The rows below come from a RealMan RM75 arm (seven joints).
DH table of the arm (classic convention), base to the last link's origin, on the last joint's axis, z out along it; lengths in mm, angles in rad. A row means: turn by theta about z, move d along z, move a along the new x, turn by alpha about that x. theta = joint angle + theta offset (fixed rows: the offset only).
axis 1: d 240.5  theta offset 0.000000  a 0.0  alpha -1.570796
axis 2: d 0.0  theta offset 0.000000  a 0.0  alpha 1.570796
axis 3: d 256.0  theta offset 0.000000  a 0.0  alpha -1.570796
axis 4: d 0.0  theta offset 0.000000  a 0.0  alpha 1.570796
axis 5: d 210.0  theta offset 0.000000  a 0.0  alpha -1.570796
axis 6: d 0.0  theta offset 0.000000  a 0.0  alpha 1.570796
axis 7: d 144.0  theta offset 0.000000  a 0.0  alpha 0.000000
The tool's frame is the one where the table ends.
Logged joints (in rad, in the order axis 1, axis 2, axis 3, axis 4, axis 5, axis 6, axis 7), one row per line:
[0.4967, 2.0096, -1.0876, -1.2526, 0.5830, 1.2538, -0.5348]
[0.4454, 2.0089, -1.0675, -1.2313, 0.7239, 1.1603, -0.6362]
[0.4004, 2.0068, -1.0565, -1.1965, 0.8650, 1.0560, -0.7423]
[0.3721, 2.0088, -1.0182, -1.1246, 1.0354, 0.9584, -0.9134]
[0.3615, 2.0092, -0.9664, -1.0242, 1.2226, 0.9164, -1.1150]
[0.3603, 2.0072, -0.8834, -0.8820, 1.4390, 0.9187, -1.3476]
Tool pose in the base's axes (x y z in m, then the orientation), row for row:
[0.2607, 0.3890, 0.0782, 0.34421, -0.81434, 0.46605, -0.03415]
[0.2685, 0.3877, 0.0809, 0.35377, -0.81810, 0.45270, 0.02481]
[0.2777, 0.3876, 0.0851, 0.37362, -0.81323, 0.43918, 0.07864]
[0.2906, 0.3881, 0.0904, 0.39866, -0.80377, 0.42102, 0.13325]
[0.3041, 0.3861, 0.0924, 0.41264, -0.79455, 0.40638, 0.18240]
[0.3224, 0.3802, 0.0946, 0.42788, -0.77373, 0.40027, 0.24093]
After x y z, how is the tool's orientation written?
As a quaternion, w x y z.
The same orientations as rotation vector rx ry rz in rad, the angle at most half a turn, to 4 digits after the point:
[-2.1153, 1.2106, -0.0887]
[-2.1153, 1.1705, 0.0641]
[-2.0829, 1.1249, 0.2014]
[-2.0346, 1.0657, 0.3373]
[-1.9983, 1.0220, 0.4587]
[-1.9324, 0.9997, 0.6017]

